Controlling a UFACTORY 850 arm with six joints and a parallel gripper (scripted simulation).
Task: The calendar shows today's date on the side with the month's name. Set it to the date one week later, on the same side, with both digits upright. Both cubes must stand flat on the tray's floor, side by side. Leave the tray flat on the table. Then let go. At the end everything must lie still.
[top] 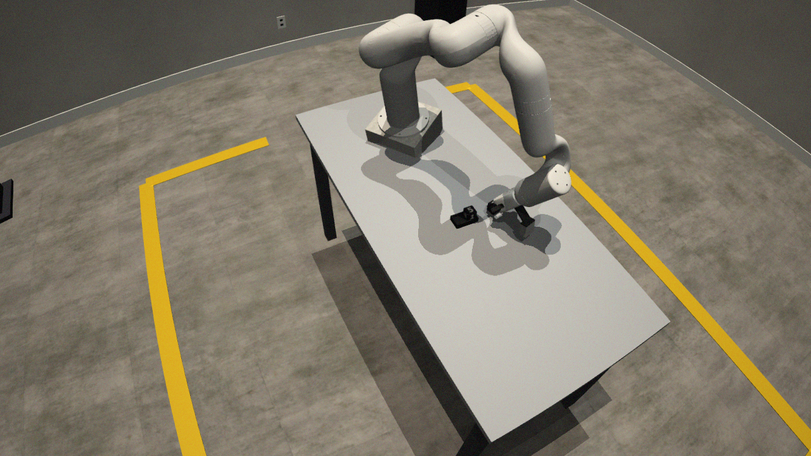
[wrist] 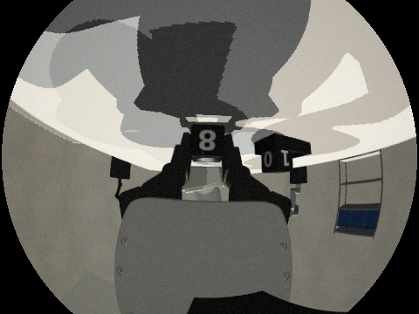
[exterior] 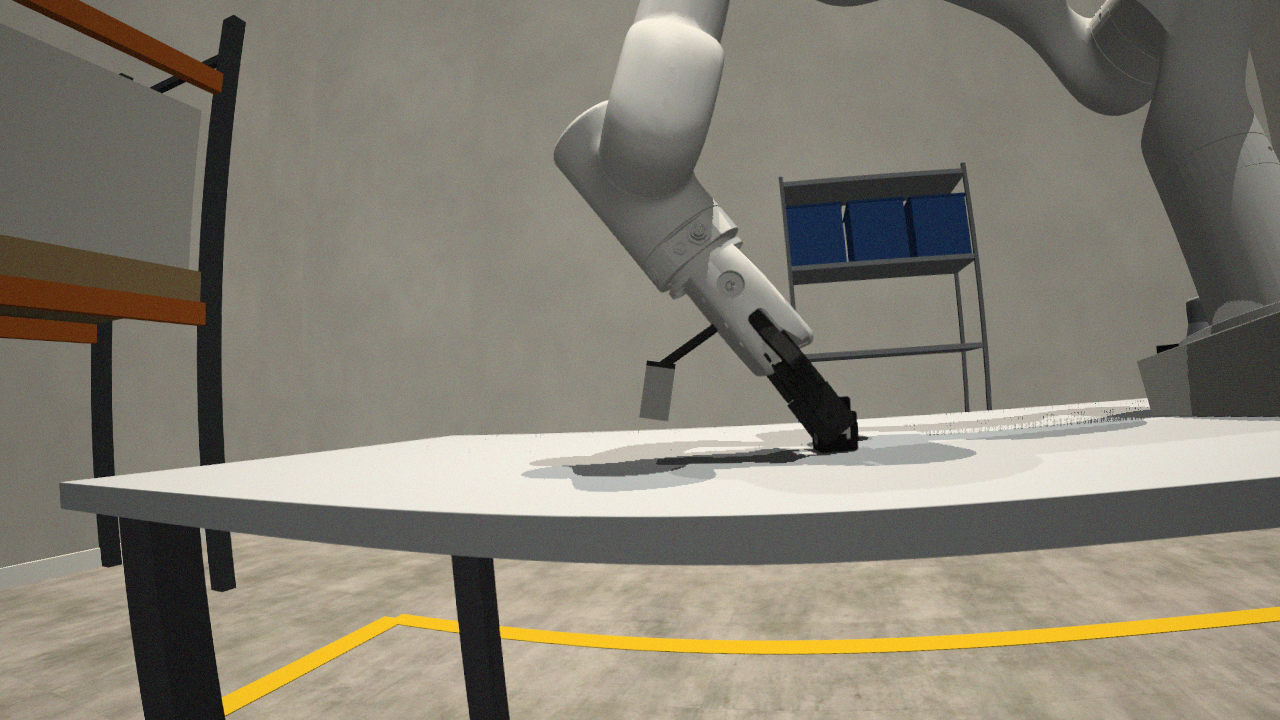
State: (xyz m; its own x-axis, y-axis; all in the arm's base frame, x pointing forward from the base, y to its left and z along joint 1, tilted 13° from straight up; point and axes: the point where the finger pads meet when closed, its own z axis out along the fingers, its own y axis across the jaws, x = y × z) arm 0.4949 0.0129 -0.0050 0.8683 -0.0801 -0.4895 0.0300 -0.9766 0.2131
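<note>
Now: hand 20 mm above the black cube and 10 mm past it. The rest, counted from my hand: black tray 110 mm to the right, 30 mm behind, 20 mm below.
</note>
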